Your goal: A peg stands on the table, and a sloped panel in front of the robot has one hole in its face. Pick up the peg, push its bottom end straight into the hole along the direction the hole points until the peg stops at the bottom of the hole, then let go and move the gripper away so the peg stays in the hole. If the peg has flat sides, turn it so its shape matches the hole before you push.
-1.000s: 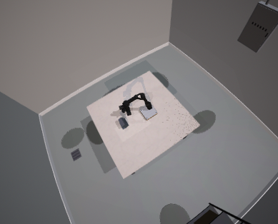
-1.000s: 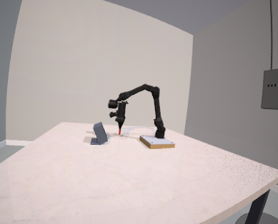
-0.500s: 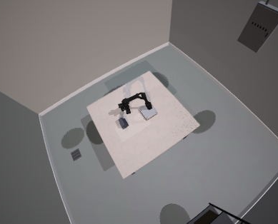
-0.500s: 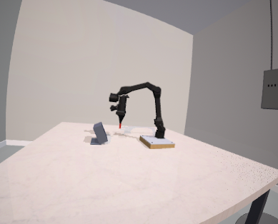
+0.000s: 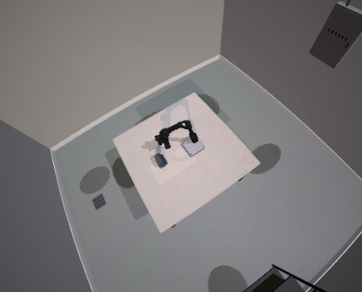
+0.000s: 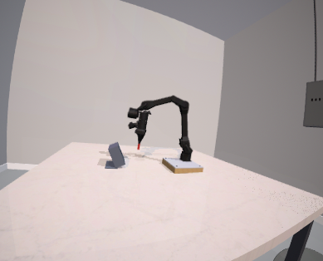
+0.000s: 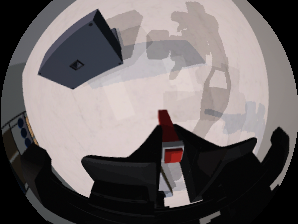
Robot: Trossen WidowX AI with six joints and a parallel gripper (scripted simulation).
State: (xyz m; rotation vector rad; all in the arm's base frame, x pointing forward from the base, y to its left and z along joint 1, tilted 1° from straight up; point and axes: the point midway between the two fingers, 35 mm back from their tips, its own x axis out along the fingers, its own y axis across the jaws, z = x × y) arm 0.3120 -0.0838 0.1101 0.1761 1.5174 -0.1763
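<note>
Right now the panel is 14 cm ahead of my gripper tip, 11 cm to the left of it and 5 cm below it. Round my gripper tip: peg 2 cm above.
</note>
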